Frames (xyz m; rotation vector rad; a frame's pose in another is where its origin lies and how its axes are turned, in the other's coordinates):
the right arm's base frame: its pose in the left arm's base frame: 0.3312 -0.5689 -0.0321 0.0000 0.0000 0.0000
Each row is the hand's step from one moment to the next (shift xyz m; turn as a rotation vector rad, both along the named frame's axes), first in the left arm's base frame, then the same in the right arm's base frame.
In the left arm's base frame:
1: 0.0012 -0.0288 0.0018 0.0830 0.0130 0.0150
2: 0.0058 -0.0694 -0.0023 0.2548 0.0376 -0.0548
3: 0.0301 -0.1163 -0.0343 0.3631 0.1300 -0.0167
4: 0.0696 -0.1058 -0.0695 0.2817 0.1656 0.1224
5: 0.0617 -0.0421 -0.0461 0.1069 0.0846 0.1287
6: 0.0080 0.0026 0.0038 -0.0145 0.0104 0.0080
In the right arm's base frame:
1: 0.0012 -0.0288 0.0018 0.0830 0.0130 0.0150
2: 0.0058 -0.0694 -0.0023 0.2548 0.0376 -0.0548
3: 0.0301 -0.1163 -0.0343 0.3631 0.1300 -0.0167
4: 0.0696 -0.1058 -0.0695 0.2817 0.1656 0.1224
5: 0.0617 -0.0421 -0.0461 0.1069 0.0846 0.1287
6: 0.0080 0.0026 0.0038 -0.0145 0.0104 0.0080

